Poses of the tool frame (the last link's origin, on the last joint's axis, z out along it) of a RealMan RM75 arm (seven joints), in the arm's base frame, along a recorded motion.
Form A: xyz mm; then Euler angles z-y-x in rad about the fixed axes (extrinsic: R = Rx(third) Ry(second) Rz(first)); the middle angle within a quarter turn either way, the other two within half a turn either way.
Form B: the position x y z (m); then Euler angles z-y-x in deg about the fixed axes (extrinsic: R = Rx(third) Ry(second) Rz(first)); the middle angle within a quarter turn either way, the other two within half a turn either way. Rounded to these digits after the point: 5 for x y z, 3 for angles.
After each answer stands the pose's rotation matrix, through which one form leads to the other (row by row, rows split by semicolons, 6 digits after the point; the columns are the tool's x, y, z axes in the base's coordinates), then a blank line. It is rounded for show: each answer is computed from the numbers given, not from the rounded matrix.
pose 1, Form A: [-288.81, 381.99, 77.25, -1.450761, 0.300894, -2.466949]
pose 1, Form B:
[-0.28881, 0.38199, 0.07725, -83.122, 17.240, -141.346]
0.114367 0.948200 0.296374; 0.753143 -0.277303 0.596556; 0.647840 0.154986 -0.745844

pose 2, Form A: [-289.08, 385.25, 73.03, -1.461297, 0.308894, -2.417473]
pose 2, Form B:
[-0.28908, 0.38525, 0.07303, -83.726, 17.698, -138.511]
0.104108 0.946965 0.304005; 0.722588 -0.282050 0.631121; 0.683395 0.153965 -0.713629

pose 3, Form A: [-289.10, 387.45, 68.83, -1.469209, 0.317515, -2.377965]
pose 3, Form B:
[-0.28910, 0.38745, 0.06883, -84.179, 18.192, -136.247]
0.096343 0.945116 0.312207; 0.696713 -0.288046 0.656979; 0.710851 0.154223 -0.686226

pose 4, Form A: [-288.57, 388.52, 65.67, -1.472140, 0.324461, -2.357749]
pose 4, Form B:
[-0.28857, 0.38852, 0.06567, -84.347, 18.590, -135.089]
0.093357 0.943214 0.318798; 0.682592 -0.293735 0.669169; 0.724812 0.155137 -0.671253

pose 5, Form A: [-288.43, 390.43, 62.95, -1.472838, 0.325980, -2.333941]
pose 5, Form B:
[-0.28843, 0.39043, 0.06295, -84.387, 18.677, -133.725]
0.092651 0.942796 0.320237; 0.665250 -0.297915 0.684608; 0.740850 0.149608 -0.654797

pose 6, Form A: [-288.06, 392.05, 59.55, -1.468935, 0.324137, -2.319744]
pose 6, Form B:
[-0.28806, 0.39205, 0.05955, -84.164, 18.572, -132.912]
0.096390 0.943012 0.318491; 0.653620 -0.301290 0.694266; 0.750660 0.141251 -0.645413

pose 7, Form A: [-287.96, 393.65, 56.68, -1.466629, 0.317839, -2.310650]
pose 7, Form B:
[-0.28796, 0.39365, 0.05668, -84.032, 18.211, -132.390]
0.098771 0.944764 0.312515; 0.646526 -0.299662 0.701575; 0.756471 0.132753 -0.640412

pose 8, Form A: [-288.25, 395.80, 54.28, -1.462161, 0.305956, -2.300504]
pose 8, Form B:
[-0.28825, 0.39580, 0.05428, -83.776, 17.530, -131.809]
0.103387 0.947938 0.301205; 0.638380 -0.295465 0.710754; 0.762746 0.118801 -0.635692

